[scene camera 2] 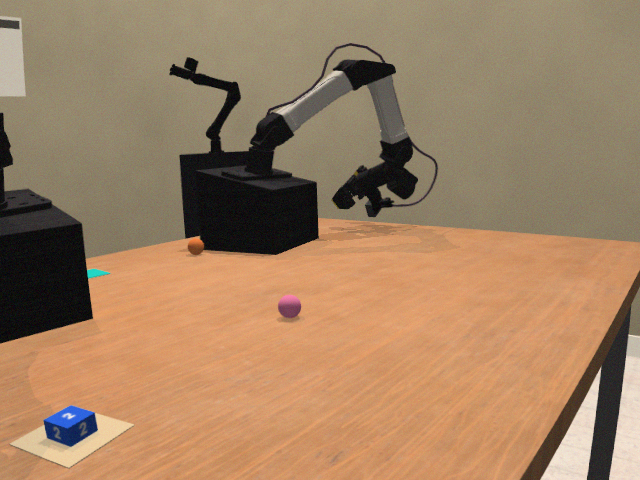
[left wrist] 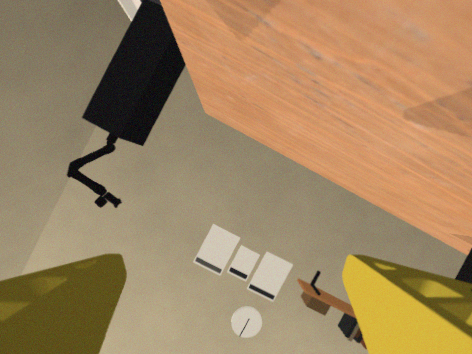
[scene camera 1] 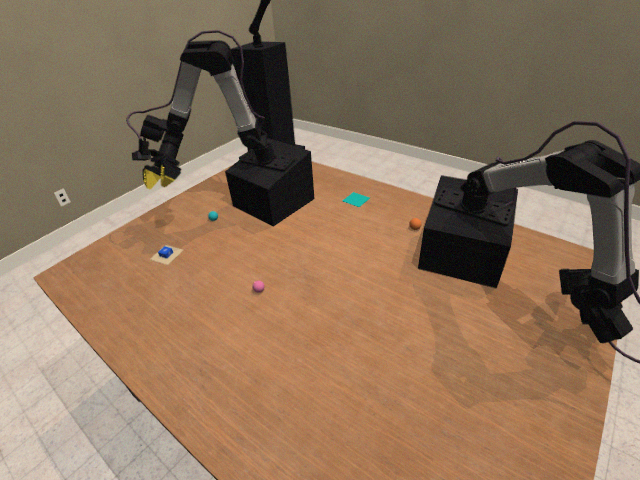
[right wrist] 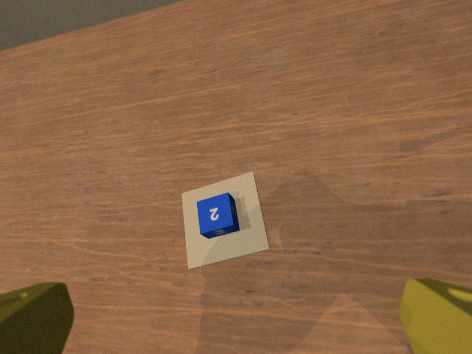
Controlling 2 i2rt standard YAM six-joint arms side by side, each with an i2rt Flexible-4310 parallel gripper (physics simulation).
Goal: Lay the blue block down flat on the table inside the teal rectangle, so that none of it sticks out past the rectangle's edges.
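Where they show: left gripper, fingertip midpoint: (scene camera 2: 341,193) (left wrist: 234,264); right gripper, fingertip midpoint: (scene camera 1: 155,187) (right wrist: 236,295); left arm's base at its link origin: (scene camera 2: 257,176) (scene camera 1: 473,207); right arm's base at its link origin: (scene camera 1: 267,161).
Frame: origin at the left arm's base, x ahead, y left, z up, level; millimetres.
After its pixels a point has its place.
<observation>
The blue block (scene camera 1: 165,251) @[x 458, y -796, z -151 mm] (scene camera 2: 70,425) @[x 470, y -812, z -151 mm] (right wrist: 217,215) @[x 451, y -807, z -151 mm], marked with a 2, lies flat on a beige square (scene camera 1: 165,260) @[x 476, y -783, z -169 mm] (scene camera 2: 116,426) @[x 475, y -770, z -169 mm] (right wrist: 255,235) @[x 435, y -837, z -169 mm] on the table. The teal rectangle (scene camera 1: 356,199) @[x -119, y -427, z -169 mm] (scene camera 2: 97,273) @[x -103, y -411, z -169 mm] lies bare on the table, at the back in scene camera 1 and partly hidden by a black base in scene camera 2. My right gripper (scene camera 1: 159,178) @[x 369, y -882, z 13 mm] (right wrist: 236,295) @[x 369, y -882, z 13 mm] is open and empty, high above the table, with the block ahead of its fingers in the right wrist view. My left gripper (left wrist: 234,264) @[x 30, y 339, z -74 mm] is open and empty, raised over the table at the right of scene camera 1.
A teal ball (scene camera 1: 212,215) @[x 245, y -798, z -142 mm] lies near the right arm's base (scene camera 1: 270,186) @[x 149, y -591, z -21 mm]. A pink ball (scene camera 1: 258,286) @[x 428, y -426, z -142 mm] (scene camera 2: 289,306) @[x 430, y -448, z -149 mm] lies out on the table. An orange ball (scene camera 1: 415,223) @[x -40, y -169, z -138 mm] (scene camera 2: 195,245) @[x -40, y -186, z -145 mm] lies beside the left arm's base (scene camera 1: 461,250) @[x 107, y 11, z -70 mm] (scene camera 2: 258,214) @[x 82, y -100, z -79 mm].
</observation>
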